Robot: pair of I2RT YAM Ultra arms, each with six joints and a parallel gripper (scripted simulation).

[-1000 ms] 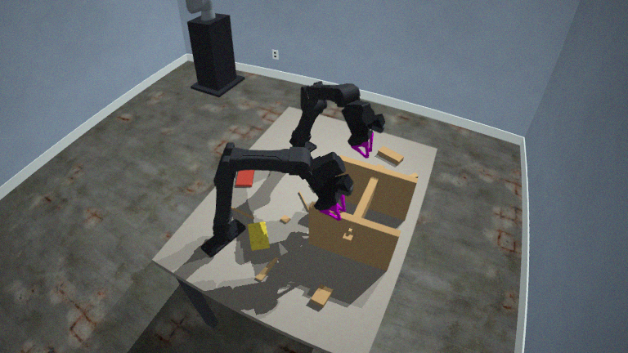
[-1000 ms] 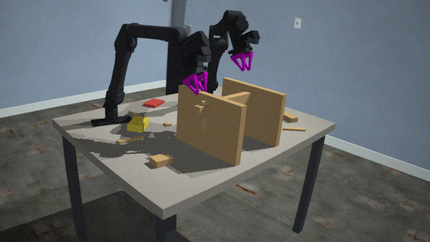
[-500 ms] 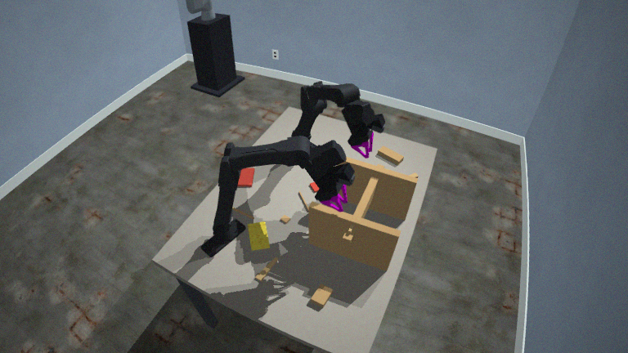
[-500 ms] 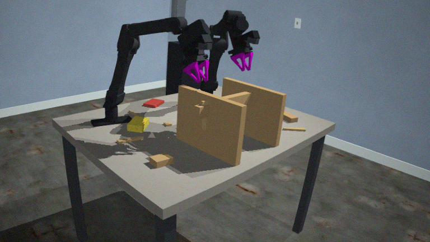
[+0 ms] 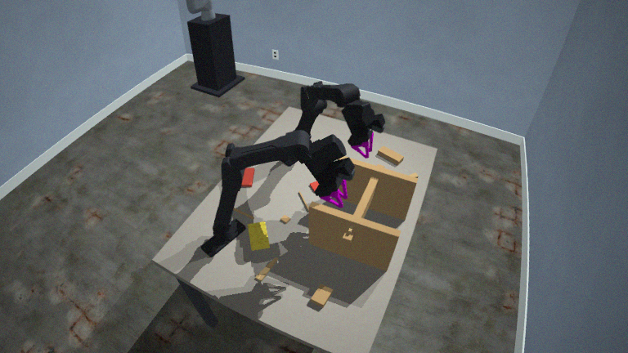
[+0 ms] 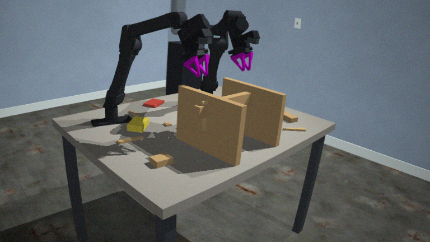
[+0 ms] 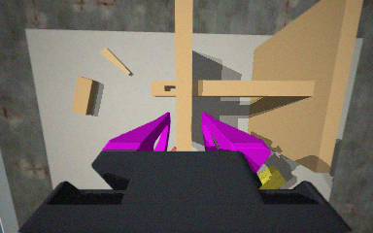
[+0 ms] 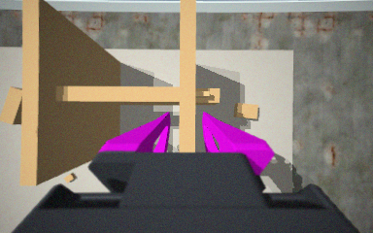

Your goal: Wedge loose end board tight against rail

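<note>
The red block lies 20 cm behind my left hand, 1 cm to the left of it and 29 cm below it. The rest, counted from my left hand: rail: 6 cm ahead, 13 cm to the right, 12 cm below.
</note>
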